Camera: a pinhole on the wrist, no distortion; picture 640 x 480 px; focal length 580.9 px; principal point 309.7 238.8 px. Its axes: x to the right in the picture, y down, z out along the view. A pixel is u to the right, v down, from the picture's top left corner.
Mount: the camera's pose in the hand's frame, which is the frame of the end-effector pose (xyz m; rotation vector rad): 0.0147 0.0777 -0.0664 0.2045 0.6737 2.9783
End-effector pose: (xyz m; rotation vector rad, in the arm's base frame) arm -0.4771 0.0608 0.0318 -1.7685 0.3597 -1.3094
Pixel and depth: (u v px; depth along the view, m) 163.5 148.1 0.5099
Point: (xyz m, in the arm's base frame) 0.0015 -0.1256 -0.1233
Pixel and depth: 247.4 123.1 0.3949
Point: -0.1314 -0.0784 -0.1504
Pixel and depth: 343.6 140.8 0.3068
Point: -0.2283 -0.0262 -0.1502
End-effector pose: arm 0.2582 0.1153 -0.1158 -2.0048 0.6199 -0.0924
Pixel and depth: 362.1 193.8 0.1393
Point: 0.2389 0.0934 -0.2723
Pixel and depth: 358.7 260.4 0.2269
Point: 0.2636 0.1535 -0.3345
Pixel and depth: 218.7 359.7 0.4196
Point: 0.4196 0.2614 -0.4552
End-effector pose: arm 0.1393 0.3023 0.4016 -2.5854 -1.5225 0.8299
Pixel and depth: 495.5 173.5 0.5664
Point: 0.2291 -0.0691 -0.0484
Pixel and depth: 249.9 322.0 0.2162
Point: 0.2134 0.2523 0.2152
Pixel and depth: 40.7 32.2 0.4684
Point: 0.4621 0.2833 -0.0636
